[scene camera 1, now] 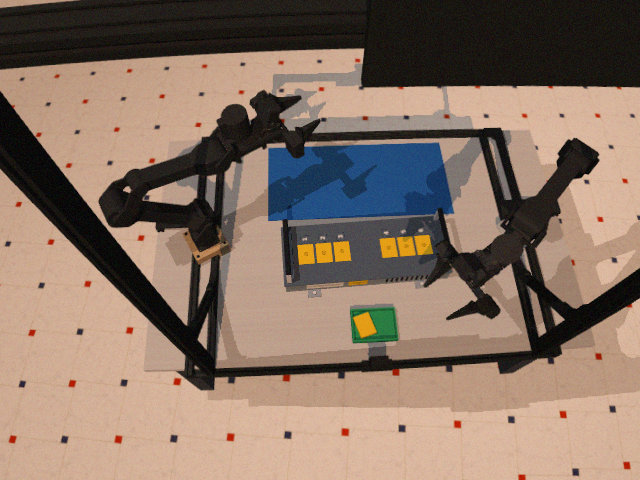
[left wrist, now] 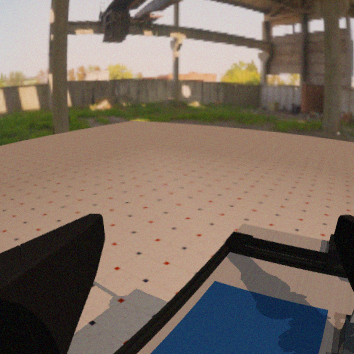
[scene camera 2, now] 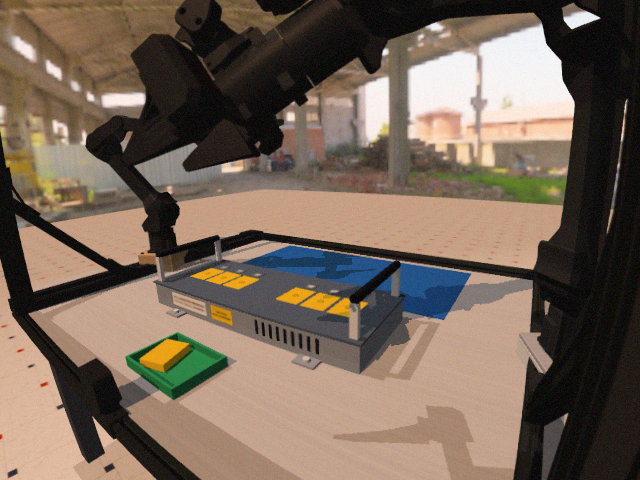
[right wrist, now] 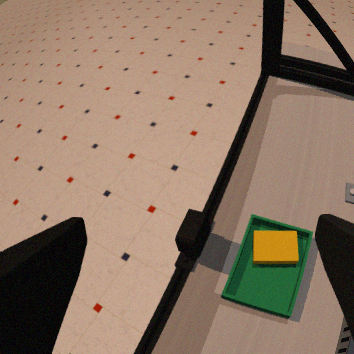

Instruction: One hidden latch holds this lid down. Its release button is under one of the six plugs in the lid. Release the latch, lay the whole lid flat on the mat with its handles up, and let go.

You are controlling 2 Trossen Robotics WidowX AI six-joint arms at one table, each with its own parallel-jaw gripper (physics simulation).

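Places are measured from the left arm's base along level axes (x left, y back, z up), in millimetres.
Pixels of known places: left gripper, fingertip midpoint: [scene camera 1: 310, 108] [left wrist: 225, 229] [scene camera 2: 280, 119]; right gripper, fingertip midpoint: [scene camera 1: 435, 302] [scene camera 2: 158, 165] [right wrist: 203, 229]; left arm's base at its link origin: [scene camera 1: 205, 238] [scene camera 2: 163, 249].
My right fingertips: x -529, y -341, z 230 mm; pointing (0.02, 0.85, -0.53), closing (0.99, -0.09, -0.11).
Note:
For each thing: its middle in the pictures, then the offset to it from my right fingertips. "*": a spot on its surface instead. Level surfaces: height alone.
- dark grey lid at a spot on its surface: [scene camera 2: 271, 289] * dx +260, dy -33, dz -229 mm
- more at the middle of its body: [scene camera 2: 320, 304] [scene camera 1: 405, 247] dx +213, dy -127, dz -234 mm
- blue mat at its surface level: dz -276 mm
- green tray at the middle of its body: [right wrist: 269, 264] [scene camera 2: 175, 361] [scene camera 1: 373, 325] dx +81, dy +68, dz -269 mm
- loose yellow block at the middle of its body: [right wrist: 274, 246] [scene camera 2: 165, 354] [scene camera 1: 364, 325] dx +94, dy +90, dz -267 mm
The dark grey lid [scene camera 1: 364, 258] [scene camera 2: 271, 289] sits on its grey housing [scene camera 2: 385, 325], a handle at each end. Three yellow plugs [scene camera 1: 324, 252] [scene camera 2: 223, 277] sit in its left half and three more [scene camera 1: 405, 246] [scene camera 2: 320, 300] in its right half. The blue mat [scene camera 1: 413, 160] [scene camera 2: 434, 291] [left wrist: 240, 320] lies behind it. My left gripper [scene camera 1: 310, 110] [left wrist: 225, 229] is open and empty, high near the mat's back left; it is largely hidden in scene camera 2. My right gripper [scene camera 1: 436, 302] [scene camera 2: 156, 165] [right wrist: 203, 229] is open and empty, raised near the housing's front right corner.
A green tray [scene camera 1: 387, 325] [scene camera 2: 201, 364] [right wrist: 260, 295] stands in front of the housing, holding a loose yellow block [scene camera 1: 364, 324] [scene camera 2: 165, 354] [right wrist: 275, 247]. Metal tabs [scene camera 1: 314, 292] [scene camera 2: 306, 360] stick out from the housing's front foot. A black frame [scene camera 1: 289, 370] surrounds the table.

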